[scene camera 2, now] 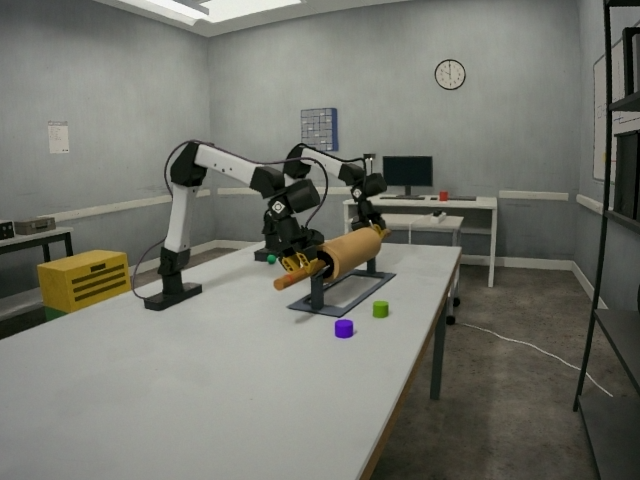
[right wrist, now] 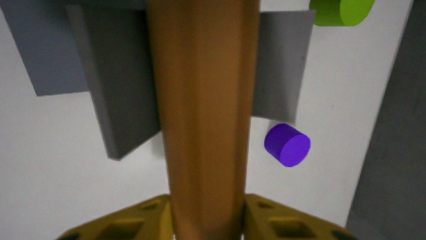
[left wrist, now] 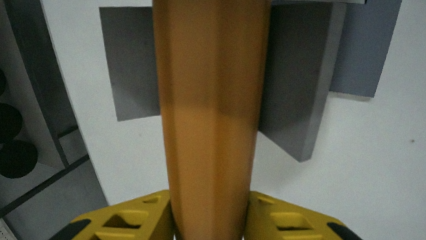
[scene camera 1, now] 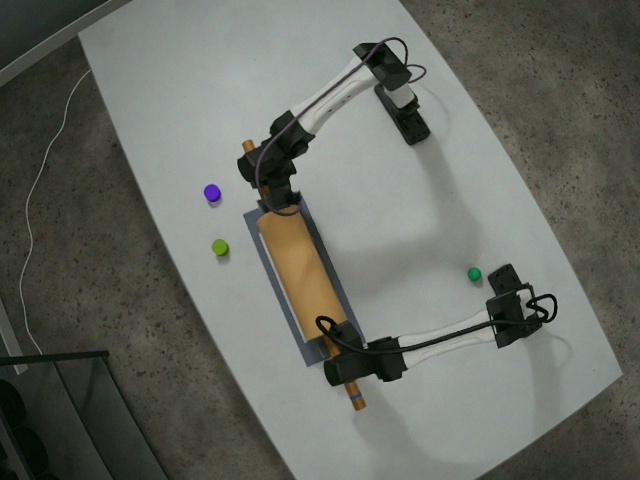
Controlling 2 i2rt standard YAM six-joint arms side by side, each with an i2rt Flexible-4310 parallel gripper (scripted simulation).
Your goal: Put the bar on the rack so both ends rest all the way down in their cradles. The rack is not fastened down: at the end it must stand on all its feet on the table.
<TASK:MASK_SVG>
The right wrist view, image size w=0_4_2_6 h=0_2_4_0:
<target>my right gripper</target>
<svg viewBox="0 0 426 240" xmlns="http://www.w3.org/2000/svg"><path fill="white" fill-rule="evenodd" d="M245 193L243 240L358 240L352 233L338 224L263 196ZM169 193L160 194L80 224L65 231L55 240L173 240L174 228Z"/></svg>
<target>bar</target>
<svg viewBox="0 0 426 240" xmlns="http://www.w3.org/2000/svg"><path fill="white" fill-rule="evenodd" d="M144 0L175 240L242 240L261 0Z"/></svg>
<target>grey rack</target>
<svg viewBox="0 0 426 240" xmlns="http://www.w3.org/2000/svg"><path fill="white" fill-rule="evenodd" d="M316 10L260 12L251 117L288 123L296 122ZM0 0L1 10L37 97L90 92L108 159L120 162L161 132L144 0Z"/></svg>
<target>purple cylinder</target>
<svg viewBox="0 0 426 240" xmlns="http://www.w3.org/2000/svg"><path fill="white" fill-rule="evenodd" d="M281 123L274 126L265 137L264 147L283 166L294 167L301 163L308 155L311 141L307 135L288 124Z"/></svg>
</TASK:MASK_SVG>
